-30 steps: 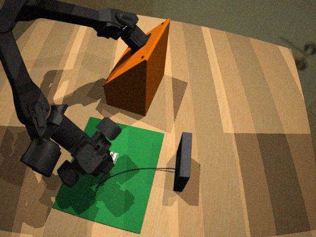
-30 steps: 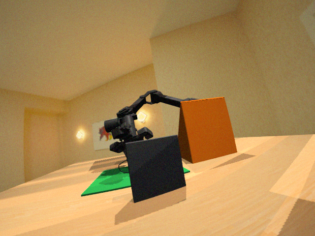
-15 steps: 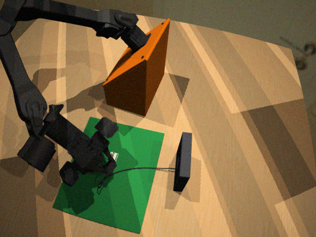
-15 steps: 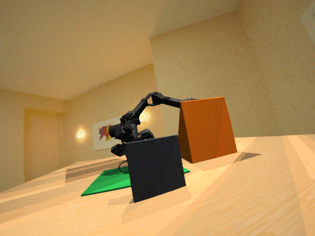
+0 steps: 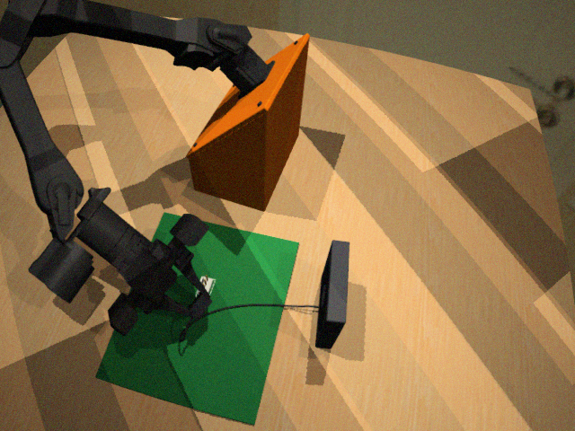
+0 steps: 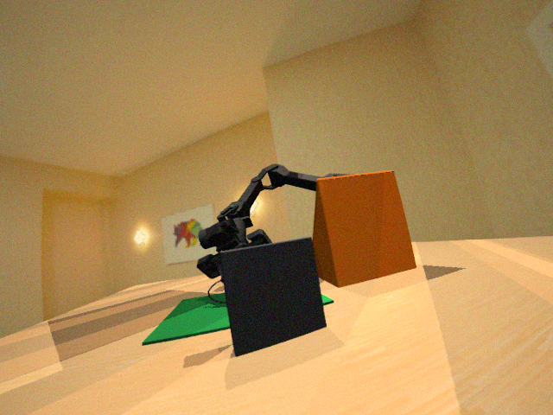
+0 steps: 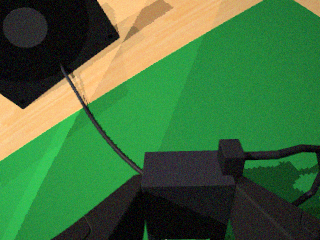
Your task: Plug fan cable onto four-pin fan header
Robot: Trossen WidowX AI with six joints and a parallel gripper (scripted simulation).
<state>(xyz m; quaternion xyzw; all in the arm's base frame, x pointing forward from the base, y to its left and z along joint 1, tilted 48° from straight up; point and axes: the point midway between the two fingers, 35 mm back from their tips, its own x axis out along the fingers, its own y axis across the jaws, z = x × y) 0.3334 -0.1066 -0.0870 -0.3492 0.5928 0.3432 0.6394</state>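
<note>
Now: the green board 6 cm below my gripper tip, 1 cm to the right of it and 1 cm behind it. The rest, counted from my gripper tip: white four-pin header 5 cm below, 5 cm behind, 2 cm to the right; then dark plug 1 cm to the right, 1 cm below; then dark fan 17 cm to the left, 6 cm behind, 1 cm above.
</note>
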